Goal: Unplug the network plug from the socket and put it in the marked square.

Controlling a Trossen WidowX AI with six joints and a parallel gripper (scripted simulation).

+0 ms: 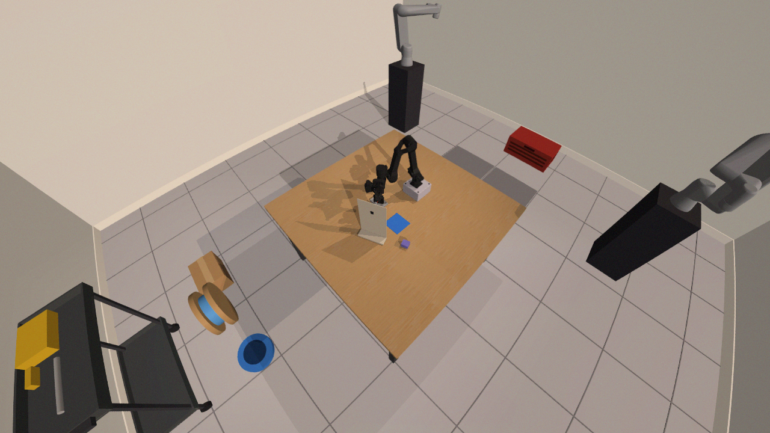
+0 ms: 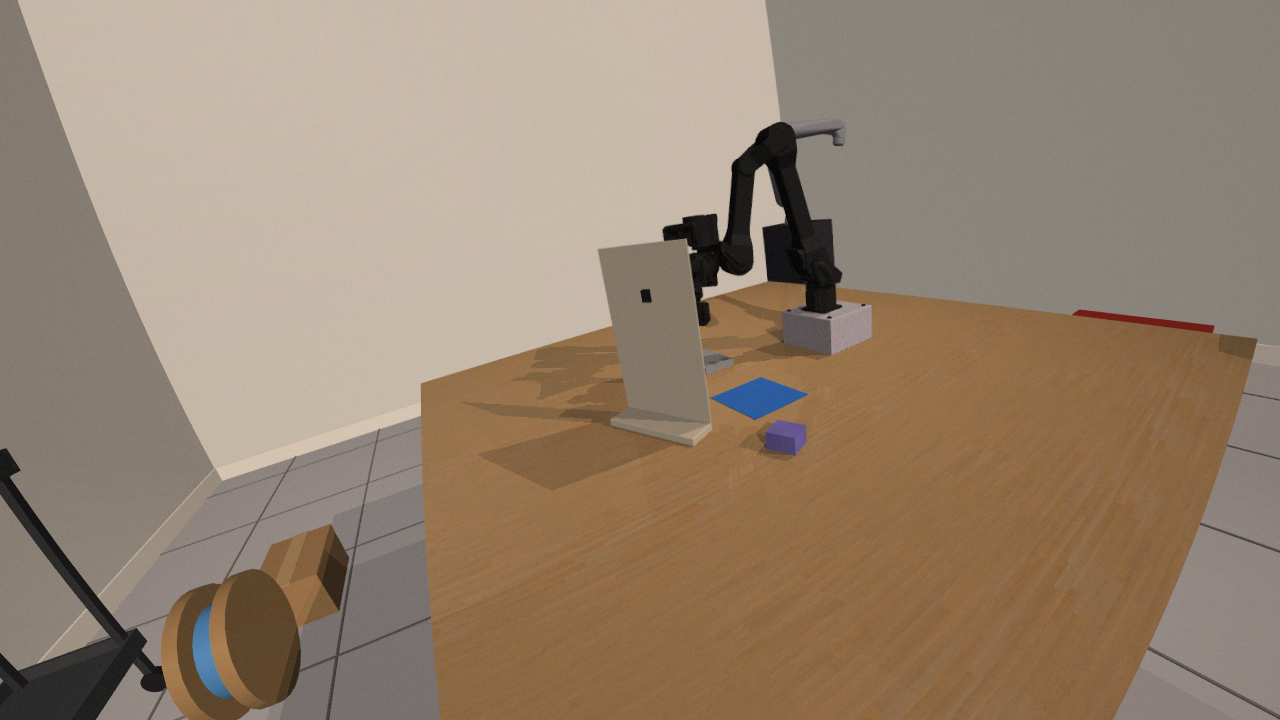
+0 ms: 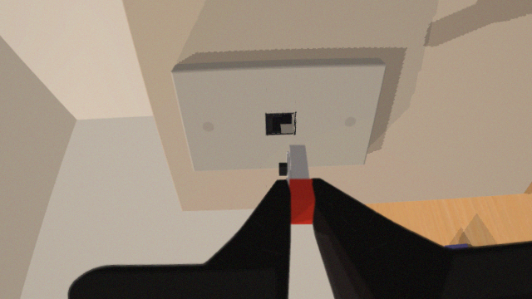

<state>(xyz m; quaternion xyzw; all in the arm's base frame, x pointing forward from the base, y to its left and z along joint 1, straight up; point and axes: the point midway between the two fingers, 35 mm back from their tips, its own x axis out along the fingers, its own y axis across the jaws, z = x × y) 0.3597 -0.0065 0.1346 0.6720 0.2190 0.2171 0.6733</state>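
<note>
Right now my gripper tip is 210 mm above the blue square, 90 mm past it and 80 mm to the right of it. Also, from my gripper tip: flat grey bracket 200 mm below, 130 mm behind, 120 mm to the right; small purple block 230 mm to the left, 200 mm below, 10 mm behind; grey upright panel 80 mm below, 70 mm ahead, 40 mm to the left.
</note>
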